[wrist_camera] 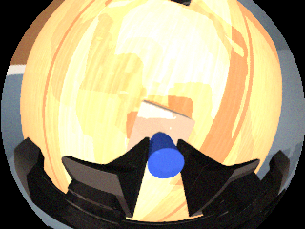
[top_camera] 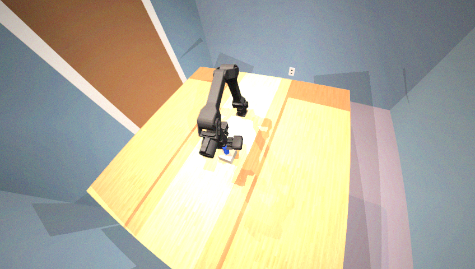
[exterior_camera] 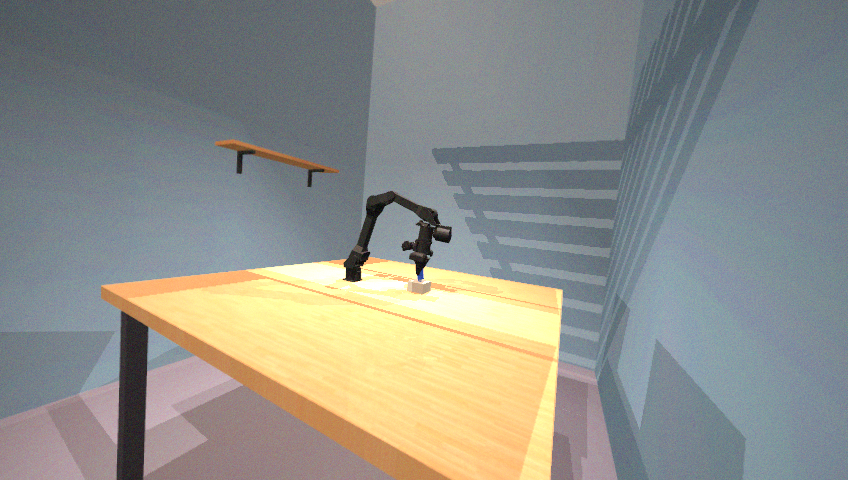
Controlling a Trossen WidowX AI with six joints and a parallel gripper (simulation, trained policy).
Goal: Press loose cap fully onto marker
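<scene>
The blue marker cap is 10 mm ahead of my gripper tip and 10 mm above it. From my gripper tip the other things lie so: white holder block 50 mm below, 10 mm ahead.
</scene>
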